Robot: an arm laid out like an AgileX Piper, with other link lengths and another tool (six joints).
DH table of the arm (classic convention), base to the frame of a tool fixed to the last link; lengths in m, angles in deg. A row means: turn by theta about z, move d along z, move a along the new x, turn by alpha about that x. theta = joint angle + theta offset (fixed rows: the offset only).
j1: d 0.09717; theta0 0; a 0; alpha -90
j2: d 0; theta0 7.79; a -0.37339; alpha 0
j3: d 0; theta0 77.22; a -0.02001; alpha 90
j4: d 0.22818; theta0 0; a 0; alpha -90
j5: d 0; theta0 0; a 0; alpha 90
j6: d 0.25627; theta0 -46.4; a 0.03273; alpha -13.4
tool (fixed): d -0.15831; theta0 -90; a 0; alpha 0
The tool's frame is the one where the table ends.
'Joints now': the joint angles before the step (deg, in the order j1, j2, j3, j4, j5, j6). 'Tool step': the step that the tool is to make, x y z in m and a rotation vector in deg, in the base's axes. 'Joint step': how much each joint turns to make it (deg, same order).
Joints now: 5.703 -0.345 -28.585 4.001 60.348 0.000
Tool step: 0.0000 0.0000 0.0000 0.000 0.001 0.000
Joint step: 0.000 0.000 0.000 0.000 0.001 0.000
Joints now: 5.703 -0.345 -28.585 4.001 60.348 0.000
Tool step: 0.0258 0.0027 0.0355 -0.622 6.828 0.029
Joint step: -0.009 10.905 -3.965 0.075 -0.084 -0.010
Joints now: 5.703 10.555 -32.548 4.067 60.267 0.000
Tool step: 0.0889 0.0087 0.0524 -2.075 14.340 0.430
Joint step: 0.053 24.074 -7.136 -0.042 -2.417 -0.851
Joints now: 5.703 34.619 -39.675 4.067 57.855 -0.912
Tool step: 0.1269 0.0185 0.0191 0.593 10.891 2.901
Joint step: 0.017 25.258 -9.869 4.029 -4.285 -3.971
